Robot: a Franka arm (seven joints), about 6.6 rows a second.
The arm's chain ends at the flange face. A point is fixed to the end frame.
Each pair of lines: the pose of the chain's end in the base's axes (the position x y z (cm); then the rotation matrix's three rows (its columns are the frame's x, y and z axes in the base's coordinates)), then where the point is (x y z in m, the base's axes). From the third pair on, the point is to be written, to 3 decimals.
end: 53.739, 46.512, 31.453; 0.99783, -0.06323, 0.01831; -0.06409, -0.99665, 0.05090; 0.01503, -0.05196, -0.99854
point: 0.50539 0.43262 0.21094
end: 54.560, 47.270, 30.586; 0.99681, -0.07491, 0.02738; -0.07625, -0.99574, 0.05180; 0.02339, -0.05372, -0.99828
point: 0.51409 0.44071 0.20196
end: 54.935, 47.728, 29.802; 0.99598, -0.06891, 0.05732; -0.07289, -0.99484, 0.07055; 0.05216, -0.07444, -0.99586
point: 0.521 0.447 0.193
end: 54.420, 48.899, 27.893; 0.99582, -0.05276, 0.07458; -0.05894, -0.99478, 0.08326; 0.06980, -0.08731, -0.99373
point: 0.518 0.460 0.173
